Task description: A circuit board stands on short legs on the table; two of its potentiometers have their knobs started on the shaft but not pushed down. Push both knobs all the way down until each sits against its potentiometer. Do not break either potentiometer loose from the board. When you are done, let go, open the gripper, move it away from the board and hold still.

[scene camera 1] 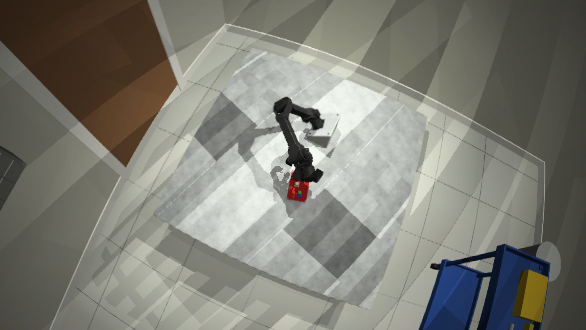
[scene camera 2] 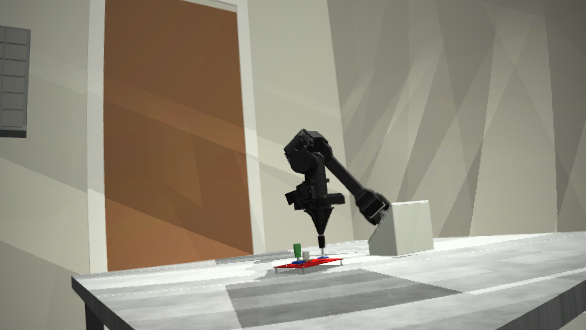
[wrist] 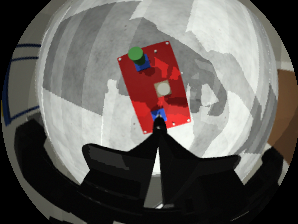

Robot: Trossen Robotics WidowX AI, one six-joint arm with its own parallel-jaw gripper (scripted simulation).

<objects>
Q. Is the gripper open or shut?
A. Shut.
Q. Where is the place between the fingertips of the gripper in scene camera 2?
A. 321, 235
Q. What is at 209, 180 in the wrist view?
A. The gripper.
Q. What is the gripper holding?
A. Nothing.
</objects>
